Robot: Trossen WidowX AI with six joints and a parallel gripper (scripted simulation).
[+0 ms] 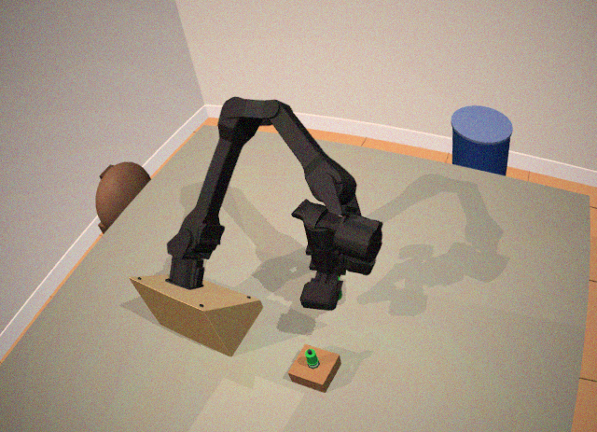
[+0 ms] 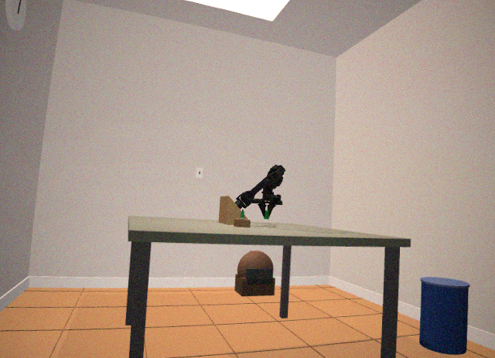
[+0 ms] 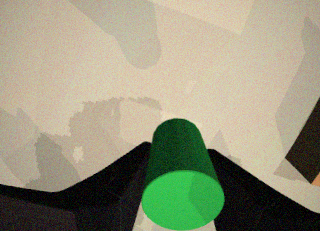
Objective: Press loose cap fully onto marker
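Now: the holder block 10 mm ahead of my gripper tip, 160 mm to the right of it and 40 mm below it. Also, from my gripper tip: green cap 10 mm above.
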